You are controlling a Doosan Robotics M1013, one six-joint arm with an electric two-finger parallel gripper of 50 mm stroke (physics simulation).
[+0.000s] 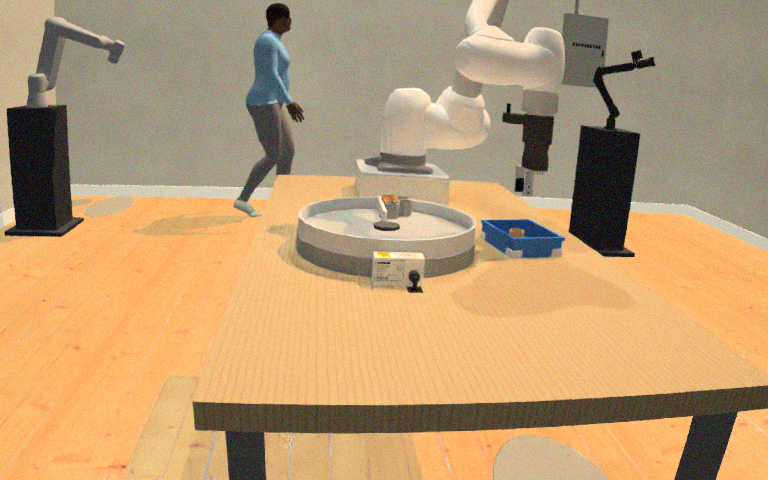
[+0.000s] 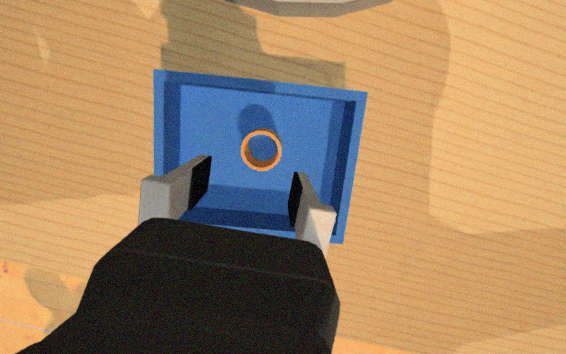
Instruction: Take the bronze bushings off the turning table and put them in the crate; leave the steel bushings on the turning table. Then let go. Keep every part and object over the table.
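Frame: origin at the arm's base, x left, y up, z ahead, level; centimetres.
Seen in the pictures: gripper, fingertip midpoint: (image 1: 522, 193) (image 2: 250, 181); arm's base, origin of the base link: (image 1: 401, 168).
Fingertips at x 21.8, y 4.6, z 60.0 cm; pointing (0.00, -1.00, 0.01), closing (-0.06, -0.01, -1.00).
Note:
Offsets run from my fingertips to a thing's middle. "pt": to the spot under its first point.
A bronze bushing @(dy -11.6, dx -0.5, dz +0.0 cm) (image 1: 516, 232) (image 2: 261, 164) stands upright in the blue crate @(dy -11.5, dx +0.6, dz +0.3 cm) (image 1: 532, 247) (image 2: 159, 125), right of the turning table (image 1: 339, 241) (image 2: 310, 8). My gripper (image 1: 523, 191) (image 2: 250, 181) is open and empty, above the crate and apart from the bushing. On the far part of the turning table, an orange-bronze top @(pt dy -5.0, dx -32.2, dz -12.2 cm) (image 1: 389, 198) shows among grey steel bushings @(dy -6.8, dx -28.5, dz -9.6 cm) (image 1: 404, 207), close beside a pale upright guide @(pt dy -5.9, dx -34.9, dz -4.5 cm) (image 1: 382, 208). The bushings there partly hide one another, so their number is unclear.
A white box @(pt dy -10.8, dx -37.1, dz +29.3 cm) (image 1: 390, 270) with a small black knob-like object @(pt dy -11.9, dx -32.6, dz +31.9 cm) (image 1: 414, 280) stands in front of the turning table. A dark disc @(dy -8.8, dx -34.8, dz +3.9 cm) (image 1: 386, 225) lies at the turning table's middle. A person (image 1: 271, 73) walks behind the table at the left. Two other arms stand on black pedestals.

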